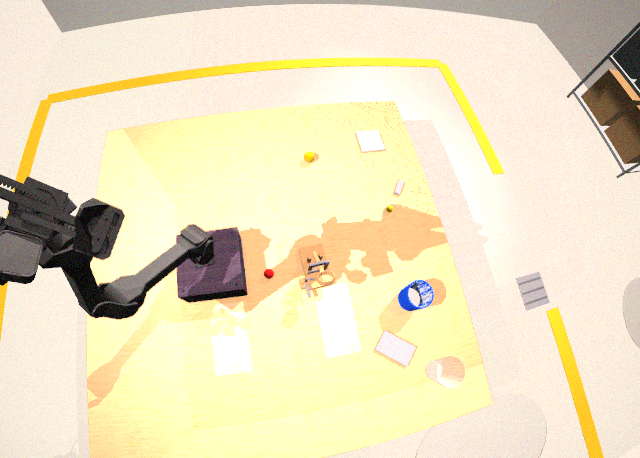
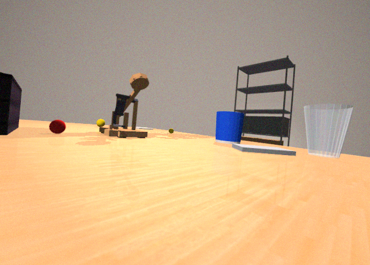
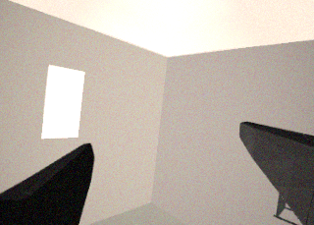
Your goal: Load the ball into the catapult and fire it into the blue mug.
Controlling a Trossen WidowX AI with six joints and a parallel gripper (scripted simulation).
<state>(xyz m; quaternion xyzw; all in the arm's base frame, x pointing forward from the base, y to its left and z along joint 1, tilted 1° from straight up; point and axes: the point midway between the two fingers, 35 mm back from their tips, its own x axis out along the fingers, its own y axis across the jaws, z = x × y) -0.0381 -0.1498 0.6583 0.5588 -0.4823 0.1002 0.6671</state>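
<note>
Now: the wooden catapult 720 mm below my gripper tip and 330 mm ahead of it. From my gripper tip the other things lie so: flat grey tile: 790 mm below, 490 mm ahead, 320 mm to the right; blue mug: 760 mm below, 600 mm ahead, 190 mm to the right; red ball: 780 mm below, 200 mm ahead, 60 mm to the left.
</note>
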